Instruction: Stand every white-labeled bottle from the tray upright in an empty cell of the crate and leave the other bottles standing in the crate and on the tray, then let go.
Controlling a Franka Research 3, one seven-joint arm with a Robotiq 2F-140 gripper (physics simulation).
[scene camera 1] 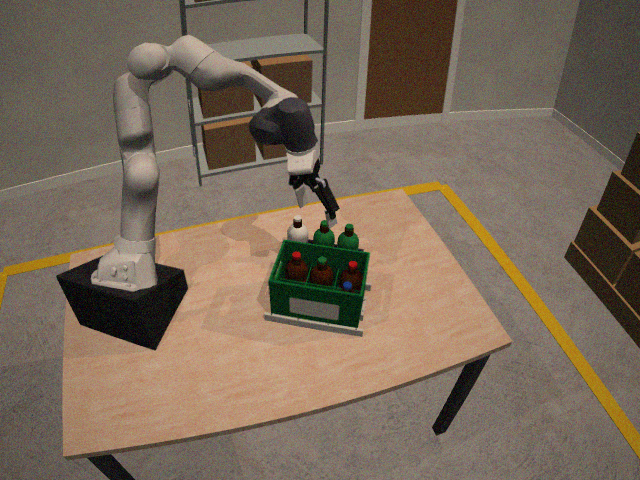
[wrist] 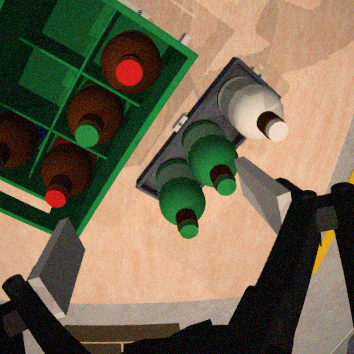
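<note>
A white bottle with a white cap (scene camera 1: pixel 297 233) (wrist: pixel 250 110) and two green bottles (scene camera 1: pixel 324 236) (scene camera 1: pixel 348 240) (wrist: pixel 212 160) (wrist: pixel 182 200) stand in a row on the dark tray (wrist: pixel 205 107). Their labels cannot be made out. The green crate (scene camera 1: pixel 279 302) (wrist: pixel 132 150) holds brown bottles: two red-capped (scene camera 1: pixel 296 268) (scene camera 1: pixel 352 276) (wrist: pixel 115 52) (wrist: pixel 67 170), one green-capped (scene camera 1: pixel 322 273) (wrist: pixel 95 107), and one blue-capped (scene camera 1: pixel 347 285) (wrist: pixel 15 140). Two cells on the crate's other side look empty in the wrist view. My gripper (scene camera 1: pixel 316 212) (wrist: pixel 155 206) is open and empty, tilted, above and behind the tray's bottles.
The crate stands on the wooden table (scene camera 1: pixel 206 382) between the tray and the table's front, with a pale grey strip (scene camera 1: pixel 312 322) along its base. The arm's black base block (scene camera 1: pixel 121 315) is at the left. A shelf unit and stacked boxes (scene camera 1: pixel 602 232) stand beyond the table.
</note>
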